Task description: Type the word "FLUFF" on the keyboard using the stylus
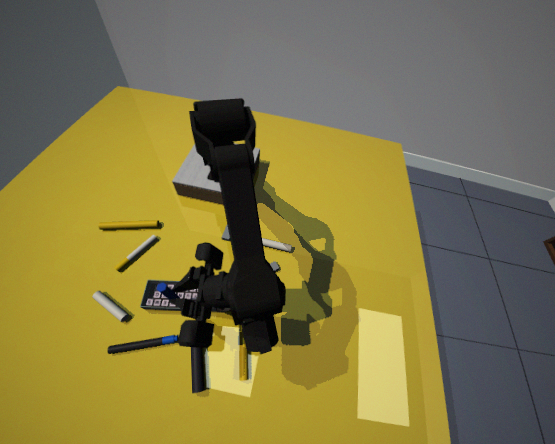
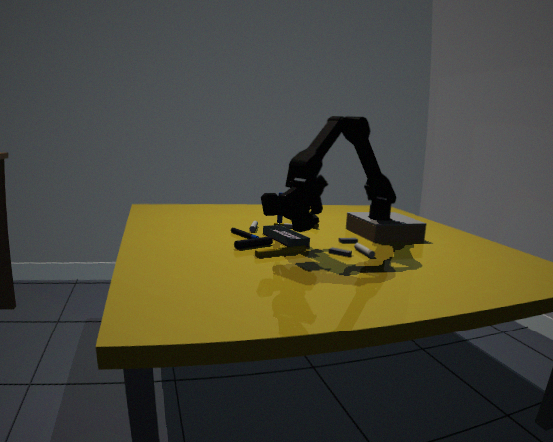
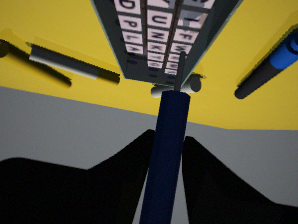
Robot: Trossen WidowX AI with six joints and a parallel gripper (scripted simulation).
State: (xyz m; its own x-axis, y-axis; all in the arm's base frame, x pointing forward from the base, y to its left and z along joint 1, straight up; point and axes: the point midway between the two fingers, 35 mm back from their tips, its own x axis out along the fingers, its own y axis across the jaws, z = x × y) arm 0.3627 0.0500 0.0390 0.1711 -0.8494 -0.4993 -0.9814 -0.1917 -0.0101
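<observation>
The black cylinder lies 10 cm ahead of my gripper tip, 8 cm to the left of it and 7 cm below it. From my gripper tip the other things lie so: thin grey tip (5 cm below); dark blue stylus (2 cm below); yellow stick (4 cm ahead, 16 cm to the left, 7 cm below).
</observation>
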